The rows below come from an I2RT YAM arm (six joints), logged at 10 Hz.
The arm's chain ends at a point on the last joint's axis. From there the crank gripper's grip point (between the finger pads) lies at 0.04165 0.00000 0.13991 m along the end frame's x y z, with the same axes.
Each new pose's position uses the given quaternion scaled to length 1; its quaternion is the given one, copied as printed.
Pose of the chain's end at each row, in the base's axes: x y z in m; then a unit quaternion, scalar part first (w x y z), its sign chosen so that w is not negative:
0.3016, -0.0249, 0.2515, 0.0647, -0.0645, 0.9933, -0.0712
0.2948, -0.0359, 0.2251, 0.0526, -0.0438, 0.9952, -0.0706
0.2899, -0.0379, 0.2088, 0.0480, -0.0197, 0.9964, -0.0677
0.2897, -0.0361, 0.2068, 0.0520, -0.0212, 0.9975, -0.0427
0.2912, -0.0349, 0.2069, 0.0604, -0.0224, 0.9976, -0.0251
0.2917, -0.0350, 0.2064, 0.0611, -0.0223, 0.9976, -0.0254
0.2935, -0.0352, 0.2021, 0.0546, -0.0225, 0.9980, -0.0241
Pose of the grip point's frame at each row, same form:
0.2799, -0.0492, 0.1092, 0.0647, -0.0645, 0.9933, -0.0712
0.2691, -0.0589, 0.0833, 0.0526, -0.0438, 0.9952, -0.0706
0.2622, -0.0584, 0.0669, 0.0480, -0.0197, 0.9964, -0.0677
0.2631, -0.0497, 0.0639, 0.0520, -0.0212, 0.9975, -0.0427
0.2669, -0.0435, 0.0632, 0.0604, -0.0224, 0.9976, -0.0251
0.2676, -0.0437, 0.0627, 0.0611, -0.0223, 0.9976, -0.0254
0.2675, -0.0436, 0.0587, 0.0546, -0.0225, 0.9980, -0.0241

